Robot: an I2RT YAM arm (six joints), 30 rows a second.
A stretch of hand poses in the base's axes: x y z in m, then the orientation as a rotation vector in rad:
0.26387 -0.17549 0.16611 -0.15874 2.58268 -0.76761
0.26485 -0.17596 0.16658 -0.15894 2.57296 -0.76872
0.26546 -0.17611 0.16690 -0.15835 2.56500 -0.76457
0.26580 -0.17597 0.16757 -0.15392 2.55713 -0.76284
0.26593 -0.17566 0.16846 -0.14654 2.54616 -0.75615
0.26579 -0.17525 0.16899 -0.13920 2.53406 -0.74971
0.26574 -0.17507 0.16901 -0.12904 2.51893 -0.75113
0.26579 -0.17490 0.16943 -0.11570 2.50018 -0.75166
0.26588 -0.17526 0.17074 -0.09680 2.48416 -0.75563
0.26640 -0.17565 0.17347 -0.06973 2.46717 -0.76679
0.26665 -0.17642 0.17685 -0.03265 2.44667 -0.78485
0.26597 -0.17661 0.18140 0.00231 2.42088 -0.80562
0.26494 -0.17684 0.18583 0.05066 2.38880 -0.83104
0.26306 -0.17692 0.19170 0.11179 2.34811 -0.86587
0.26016 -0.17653 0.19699 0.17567 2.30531 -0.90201
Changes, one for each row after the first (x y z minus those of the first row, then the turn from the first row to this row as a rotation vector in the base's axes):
0.00098 -0.00047 0.00047 -0.00229 -0.00877 0.00251
0.00159 -0.00062 0.00079 -0.00056 -0.01709 0.00521
0.00193 -0.00048 0.00146 0.00014 -0.02583 0.00479
0.00206 -0.00017 0.00235 0.00429 -0.03911 0.00434
0.00192 0.00024 0.00288 0.00810 -0.05337 0.00414
0.00187 0.00042 0.00290 0.00642 -0.06967 0.00101
0.00192 0.00059 0.00332 0.00529 -0.09026 -0.00318
0.00201 0.00023 0.00463 0.00306 -0.10893 -0.01278
0.00253 -0.00016 0.00736 -0.00311 -0.12890 -0.02956
0.00278 -0.00093 0.01074 -0.01319 -0.15271 -0.05423
0.00210 -0.00112 0.01529 -0.02657 -0.17994 -0.07715
0.00107 -0.00135 0.01972 -0.04236 -0.21414 -0.10964
-0.00081 -0.00143 0.02559 -0.06465 -0.25555 -0.15237
-0.00371 -0.00104 0.03088 -0.08826 -0.29744 -0.19816

